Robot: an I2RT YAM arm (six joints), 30 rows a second.
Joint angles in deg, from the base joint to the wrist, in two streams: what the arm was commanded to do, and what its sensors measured. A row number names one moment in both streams.
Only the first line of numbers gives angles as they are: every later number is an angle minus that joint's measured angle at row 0.
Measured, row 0:
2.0 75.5 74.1 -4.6 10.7 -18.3
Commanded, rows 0 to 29:
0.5 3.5 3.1 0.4 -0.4 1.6
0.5 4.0 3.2 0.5 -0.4 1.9
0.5 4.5 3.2 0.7 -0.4 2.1
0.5 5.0 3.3 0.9 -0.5 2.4
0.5 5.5 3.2 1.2 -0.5 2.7
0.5 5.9 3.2 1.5 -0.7 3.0
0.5 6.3 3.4 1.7 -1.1 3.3
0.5 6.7 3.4 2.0 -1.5 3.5
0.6 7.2 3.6 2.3 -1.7 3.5
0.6 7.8 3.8 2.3 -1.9 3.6
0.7 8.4 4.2 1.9 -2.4 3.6
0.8 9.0 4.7 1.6 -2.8 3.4
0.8 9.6 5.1 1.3 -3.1 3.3
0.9 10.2 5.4 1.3 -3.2 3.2
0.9 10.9 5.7 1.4 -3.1 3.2
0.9 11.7 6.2 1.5 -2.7 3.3
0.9 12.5 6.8 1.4 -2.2 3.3
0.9 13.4 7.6 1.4 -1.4 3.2
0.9 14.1 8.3 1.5 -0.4 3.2
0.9 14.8 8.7 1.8 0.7 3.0
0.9 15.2 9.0 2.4 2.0 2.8
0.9 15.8 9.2 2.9 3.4 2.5
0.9 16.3 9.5 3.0 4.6 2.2
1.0 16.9 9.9 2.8 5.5 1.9
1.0 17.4 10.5 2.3 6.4 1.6
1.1 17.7 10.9 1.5 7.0 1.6
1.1 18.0 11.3 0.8 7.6 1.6
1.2 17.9 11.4 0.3 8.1 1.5
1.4 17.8 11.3 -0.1 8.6 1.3
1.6 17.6 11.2 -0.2 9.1 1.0
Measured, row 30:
0.7 18.0 9.2 0.3 5.2 1.9
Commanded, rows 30 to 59:
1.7 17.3 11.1 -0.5 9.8 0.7
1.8 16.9 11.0 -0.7 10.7 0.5
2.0 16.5 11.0 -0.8 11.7 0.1
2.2 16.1 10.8 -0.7 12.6 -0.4
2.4 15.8 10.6 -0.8 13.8 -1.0
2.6 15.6 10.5 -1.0 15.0 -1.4
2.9 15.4 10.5 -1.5 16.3 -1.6
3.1 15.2 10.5 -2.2 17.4 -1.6
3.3 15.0 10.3 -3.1 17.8 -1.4
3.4 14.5 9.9 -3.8 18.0 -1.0
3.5 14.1 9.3 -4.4 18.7 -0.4
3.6 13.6 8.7 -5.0 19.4 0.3
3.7 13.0 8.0 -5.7 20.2 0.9
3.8 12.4 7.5 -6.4 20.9 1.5
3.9 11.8 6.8 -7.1 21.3 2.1
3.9 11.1 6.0 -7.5 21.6 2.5
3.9 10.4 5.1 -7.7 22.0 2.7
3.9 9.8 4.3 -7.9 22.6 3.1
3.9 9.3 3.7 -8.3 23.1 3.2
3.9 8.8 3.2 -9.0 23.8 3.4
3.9 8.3 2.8 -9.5 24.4 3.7
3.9 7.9 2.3 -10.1 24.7 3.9
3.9 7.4 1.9 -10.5 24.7 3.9
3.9 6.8 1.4 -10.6 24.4 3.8
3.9 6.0 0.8 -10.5 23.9 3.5
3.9 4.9 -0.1 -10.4 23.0 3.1
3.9 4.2 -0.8 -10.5 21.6 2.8
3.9 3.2 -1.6 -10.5 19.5 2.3
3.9 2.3 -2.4 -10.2 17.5 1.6
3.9 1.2 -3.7 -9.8 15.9 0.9
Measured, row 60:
3.5 5.6 -0.7 -9.6 21.1 2.6
